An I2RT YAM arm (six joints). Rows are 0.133 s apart.
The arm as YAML. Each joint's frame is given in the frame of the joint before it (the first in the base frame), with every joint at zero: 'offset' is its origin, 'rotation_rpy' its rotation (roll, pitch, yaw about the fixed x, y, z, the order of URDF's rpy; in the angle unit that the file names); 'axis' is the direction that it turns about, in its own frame. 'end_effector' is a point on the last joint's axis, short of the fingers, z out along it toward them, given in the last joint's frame.
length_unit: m
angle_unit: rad
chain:
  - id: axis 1
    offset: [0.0, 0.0, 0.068]
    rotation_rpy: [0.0, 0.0, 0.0]
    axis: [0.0, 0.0, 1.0]
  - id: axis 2
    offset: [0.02, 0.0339, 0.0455]
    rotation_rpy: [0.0, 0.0, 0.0]
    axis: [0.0, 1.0, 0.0]
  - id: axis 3
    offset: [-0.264, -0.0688, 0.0]
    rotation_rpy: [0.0, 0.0, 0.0]
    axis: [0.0, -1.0, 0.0]
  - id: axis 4
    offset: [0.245, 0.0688, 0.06]
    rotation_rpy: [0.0, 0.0, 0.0]
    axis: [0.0, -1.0, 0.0]
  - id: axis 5
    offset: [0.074, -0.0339, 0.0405]
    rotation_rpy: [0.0, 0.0, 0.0]
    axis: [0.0, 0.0, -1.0]
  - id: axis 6
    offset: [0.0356, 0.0, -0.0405]
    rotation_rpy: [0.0, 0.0, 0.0]
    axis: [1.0, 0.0, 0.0]
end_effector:
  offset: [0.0, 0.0, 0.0]
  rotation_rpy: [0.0, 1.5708, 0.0]
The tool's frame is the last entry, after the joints.
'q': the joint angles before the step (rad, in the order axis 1, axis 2, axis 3, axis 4, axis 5, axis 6). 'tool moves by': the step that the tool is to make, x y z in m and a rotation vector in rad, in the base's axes. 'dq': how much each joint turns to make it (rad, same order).
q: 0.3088 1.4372 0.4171 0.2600 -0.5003 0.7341
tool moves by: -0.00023 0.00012 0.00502 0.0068 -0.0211 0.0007
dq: 0.0008 -0.0221 0.0008 -0.0007 0.0000 0.0001
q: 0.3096 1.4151 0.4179 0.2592 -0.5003 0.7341
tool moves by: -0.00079 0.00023 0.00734 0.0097 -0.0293 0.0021
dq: 0.0019 -0.0332 0.0011 -0.0035 -0.0004 0.0001
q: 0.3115 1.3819 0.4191 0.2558 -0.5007 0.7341
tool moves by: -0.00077 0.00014 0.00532 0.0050 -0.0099 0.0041
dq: 0.0011 -0.0241 0.0057 -0.0191 -0.0034 -0.0007
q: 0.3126 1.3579 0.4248 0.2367 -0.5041 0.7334
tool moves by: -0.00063 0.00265 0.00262 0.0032 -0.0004 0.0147
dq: 0.0107 -0.0077 0.0072 -0.0137 -0.0049 -0.0004
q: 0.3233 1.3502 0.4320 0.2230 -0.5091 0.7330
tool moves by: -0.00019 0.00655 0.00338 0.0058 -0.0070 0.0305
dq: 0.0252 -0.0007 0.0130 -0.0057 -0.0061 -0.0011
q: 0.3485 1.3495 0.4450 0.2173 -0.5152 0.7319
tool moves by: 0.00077 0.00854 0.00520 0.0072 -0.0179 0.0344
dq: 0.0312 0.0015 0.0194 0.0004 -0.0027 -0.0020
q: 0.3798 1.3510 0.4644 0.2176 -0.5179 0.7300
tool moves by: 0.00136 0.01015 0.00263 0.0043 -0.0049 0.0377
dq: 0.0351 0.0179 0.0233 0.0008 -0.0034 0.0000
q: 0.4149 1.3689 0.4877 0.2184 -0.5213 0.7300
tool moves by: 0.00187 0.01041 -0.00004 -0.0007 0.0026 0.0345
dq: 0.0339 0.0302 0.0237 0.0038 -0.0008 0.0000
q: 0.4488 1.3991 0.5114 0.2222 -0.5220 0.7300
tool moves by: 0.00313 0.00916 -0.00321 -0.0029 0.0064 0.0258
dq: 0.0260 0.0427 0.0210 0.0149 0.0000 0.0003
